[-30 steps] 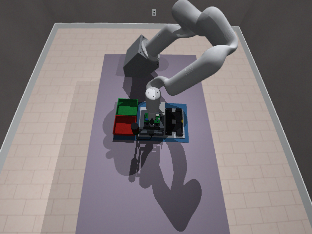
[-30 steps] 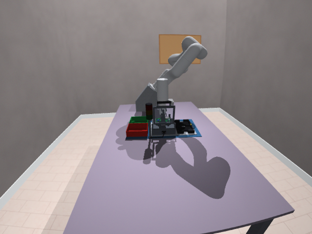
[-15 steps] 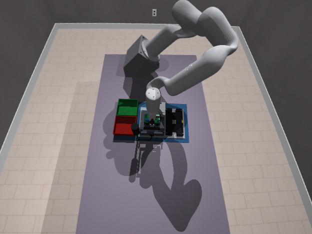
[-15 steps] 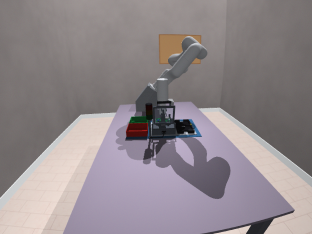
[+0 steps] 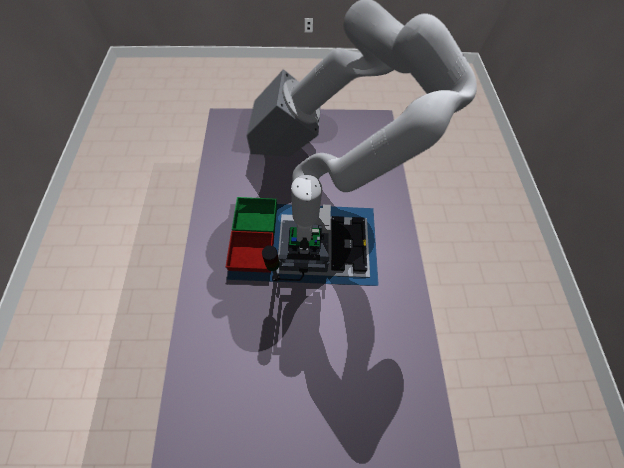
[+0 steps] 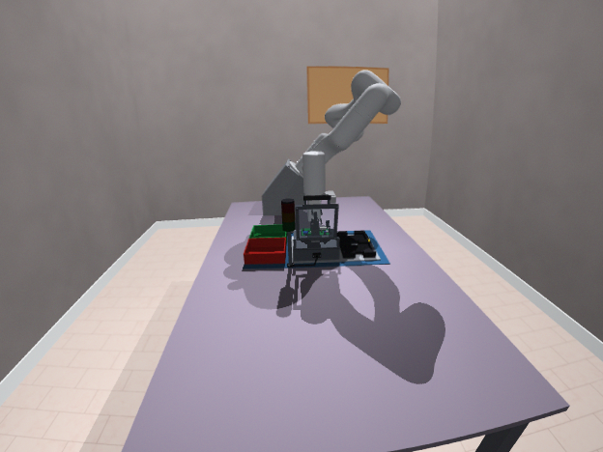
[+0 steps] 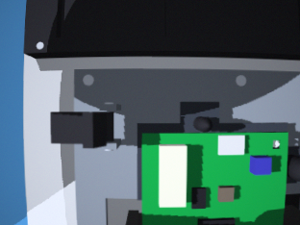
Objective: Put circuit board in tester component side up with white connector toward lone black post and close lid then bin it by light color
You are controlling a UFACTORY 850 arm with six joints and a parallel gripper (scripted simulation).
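Now: the green circuit board right at my hand. The rest, counted from my hand: clear lid 130 mm ahead, 100 mm above; then red bin 200 mm to the right, 70 mm below, 50 mm ahead; then tester nest 10 mm to the left, 10 mm below, 10 mm ahead.
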